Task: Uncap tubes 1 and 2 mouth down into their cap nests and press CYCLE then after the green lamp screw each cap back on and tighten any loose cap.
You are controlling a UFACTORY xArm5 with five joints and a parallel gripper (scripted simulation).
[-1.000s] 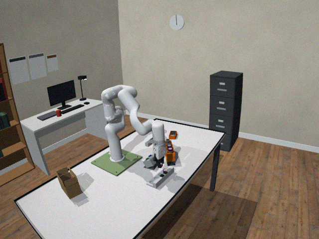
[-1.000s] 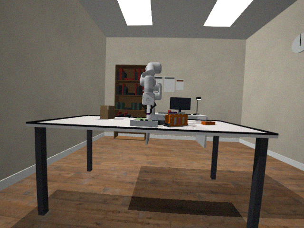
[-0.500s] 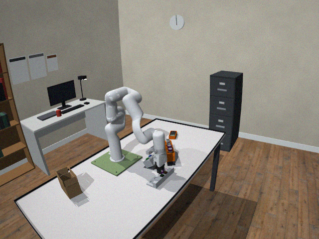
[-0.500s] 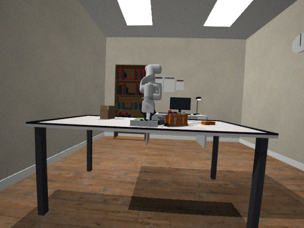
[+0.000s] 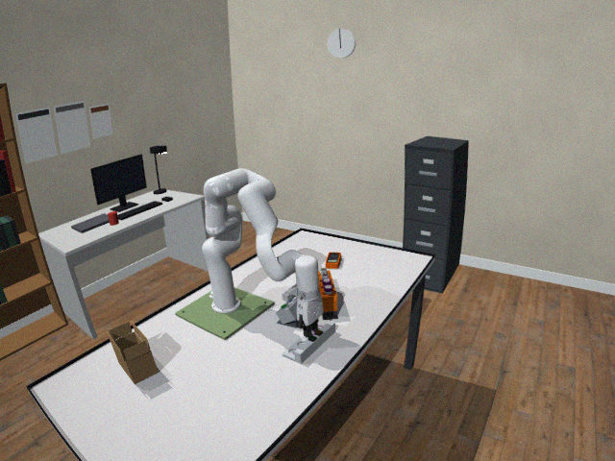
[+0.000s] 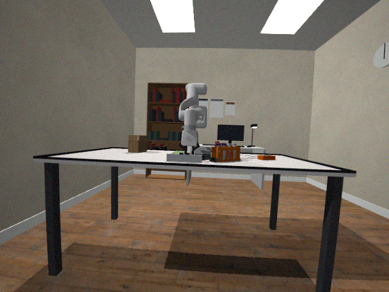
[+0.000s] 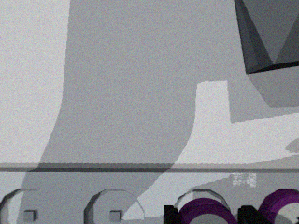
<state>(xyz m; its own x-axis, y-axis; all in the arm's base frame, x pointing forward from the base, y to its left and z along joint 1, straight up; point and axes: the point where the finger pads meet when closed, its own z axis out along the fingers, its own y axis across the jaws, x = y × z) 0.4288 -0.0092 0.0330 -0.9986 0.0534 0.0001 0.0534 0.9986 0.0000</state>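
Now: the purple cap marked 2 2 cm below my hand. From my hand the other things lie so: grey key housing: 14 cm behind, 8 cm to the left, 1 cm above; purple cap marked 1: 5 cm to the left, 3 cm below; green ready key: 16 cm behind, 6 cm to the left, 2 cm above.
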